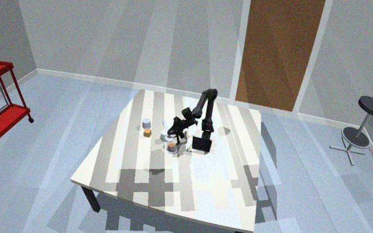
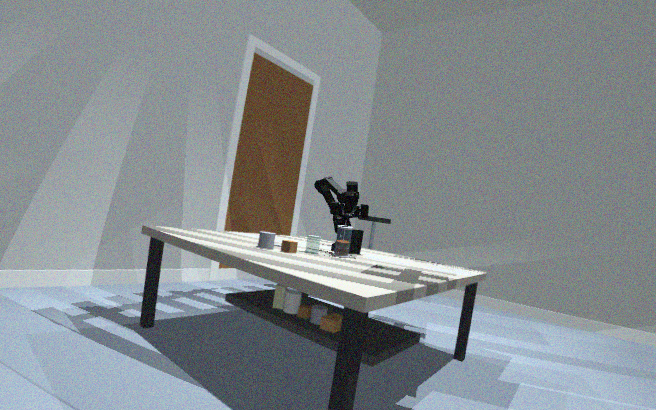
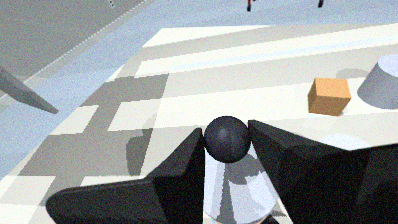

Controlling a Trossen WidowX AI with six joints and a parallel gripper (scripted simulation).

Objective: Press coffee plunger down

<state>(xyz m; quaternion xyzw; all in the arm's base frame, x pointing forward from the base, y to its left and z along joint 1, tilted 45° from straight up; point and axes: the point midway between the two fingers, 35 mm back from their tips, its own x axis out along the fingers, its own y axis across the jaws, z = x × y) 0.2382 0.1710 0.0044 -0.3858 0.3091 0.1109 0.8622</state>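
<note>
The coffee press is 3 cm behind my gripper tip, 2 cm to the right of it and 9 cm below it.
</note>
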